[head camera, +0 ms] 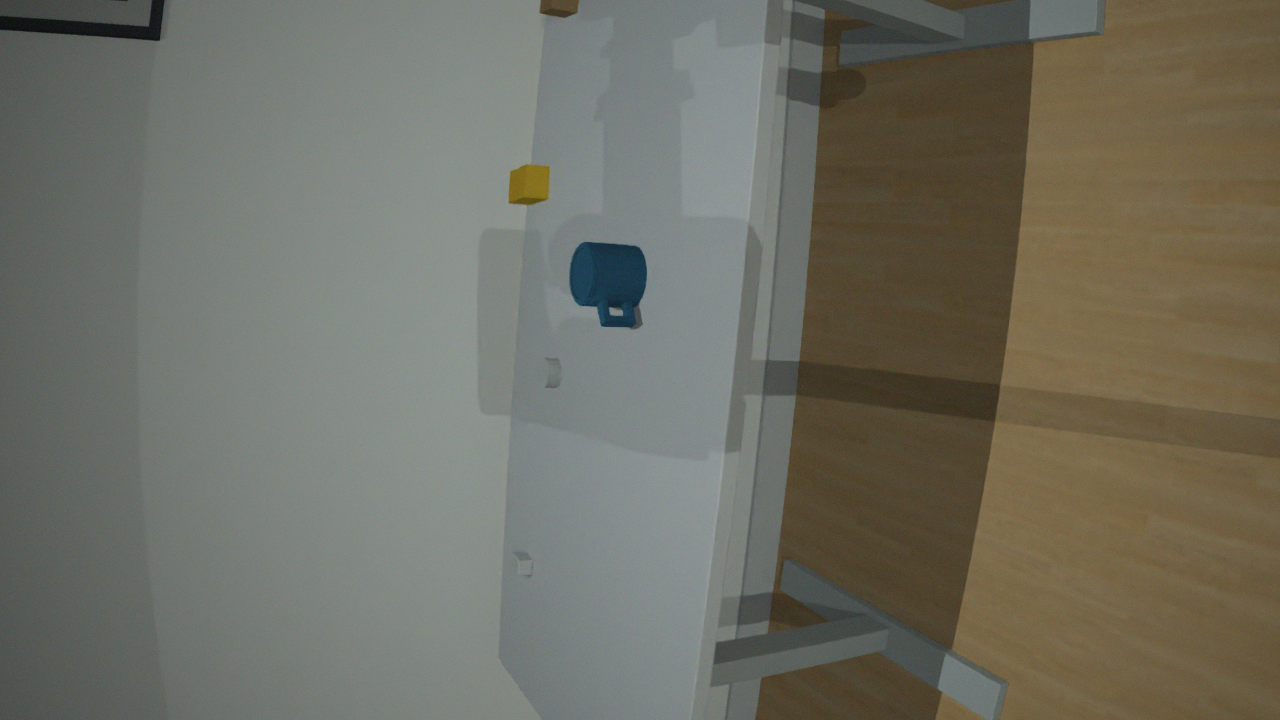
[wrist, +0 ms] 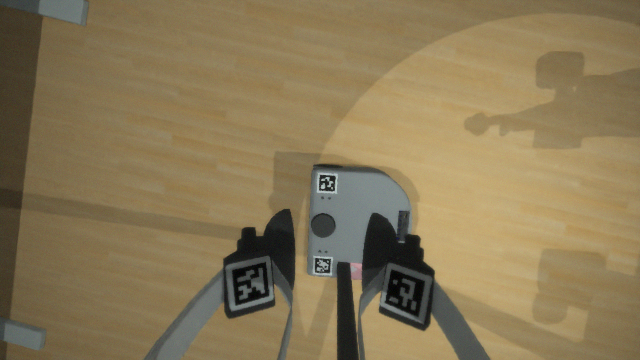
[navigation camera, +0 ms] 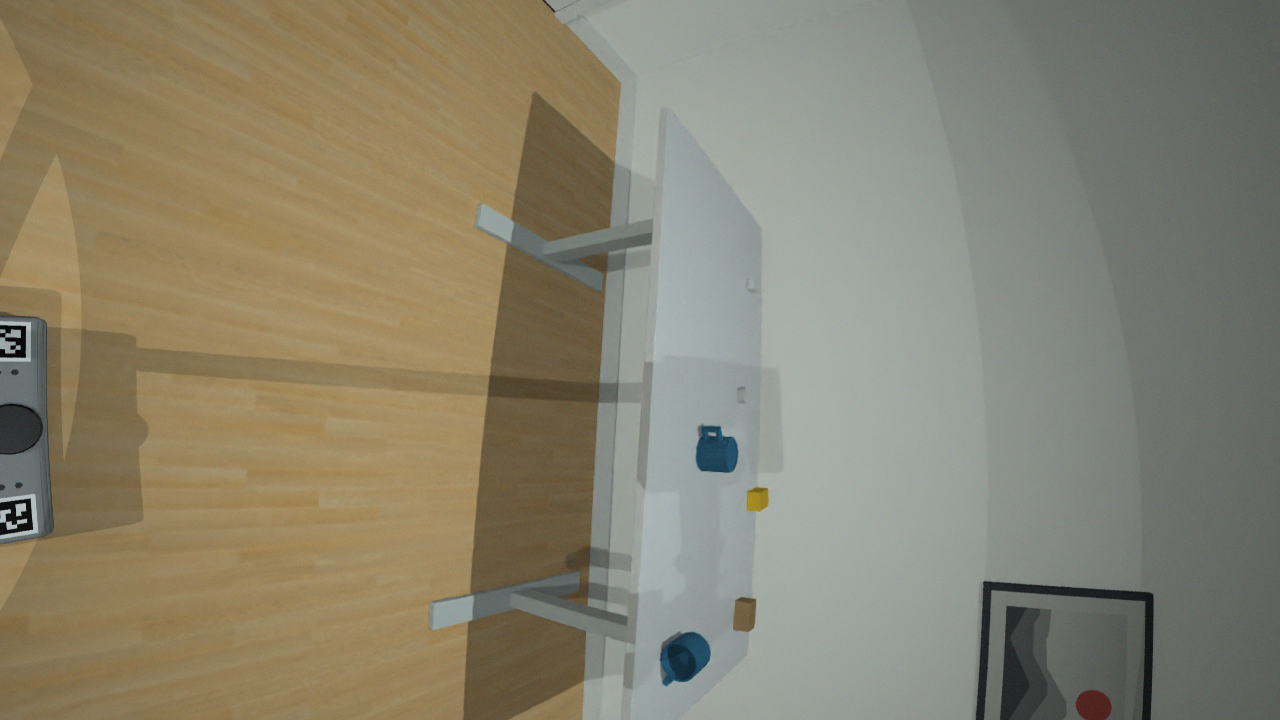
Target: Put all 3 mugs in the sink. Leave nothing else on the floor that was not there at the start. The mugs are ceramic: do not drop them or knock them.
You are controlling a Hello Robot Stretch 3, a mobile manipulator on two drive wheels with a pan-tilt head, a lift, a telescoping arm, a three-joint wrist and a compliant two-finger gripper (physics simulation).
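Places are measured from the robot's base along level axes (x back, y right, z up), in centimetres.
Pixels of known places: gripper, fingertip midpoint: point(wrist: 330, 237); robot's base, origin of the base link: point(wrist: 326, 212) point(navigation camera: 9, 424).
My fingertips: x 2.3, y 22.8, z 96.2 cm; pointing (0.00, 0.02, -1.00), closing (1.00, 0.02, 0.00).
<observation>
Ahead of a thing's pixels: the offset from my fingertips to its top centre. Level surfaces: height alone.
A blue mug {dz -16.1, dx -121.2, dy -8.3 cm} point(head camera: 608, 275) point(navigation camera: 716, 453) stands upright on the white table {dz -24.1 cm} point(head camera: 617, 519) point(navigation camera: 702, 232), its handle to one side. A second blue mug {dz -15.1, dx -99.8, dy +38.4 cm} point(navigation camera: 685, 657) is near one end of the table in the navigation view; it appears to lie on its side, with its opening towards the camera. A third mug and the sink do not show. My gripper point(wrist: 330, 237) is open in the wrist view, with nothing between its fingers. It hangs above my own base point(wrist: 345, 200) point(navigation camera: 22, 429), away from the mugs.
A yellow cube {dz -19.6, dx -159.8, dy +14.6 cm} point(head camera: 529, 184) point(navigation camera: 757, 498), a brown block {dz -19.1, dx -145.5, dy +48.3 cm} point(head camera: 559, 7) point(navigation camera: 744, 614), a small white cylinder {dz -21.7, dx -150.9, dy -20.1 cm} point(head camera: 552, 372) point(navigation camera: 741, 394) and a small white cube {dz -21.3, dx -165.0, dy -55.8 cm} point(head camera: 523, 564) point(navigation camera: 750, 284) are along the table's wall side. Table feet point(head camera: 971, 689) point(navigation camera: 452, 612) point(wrist: 22, 334) stick out over the floor.
</observation>
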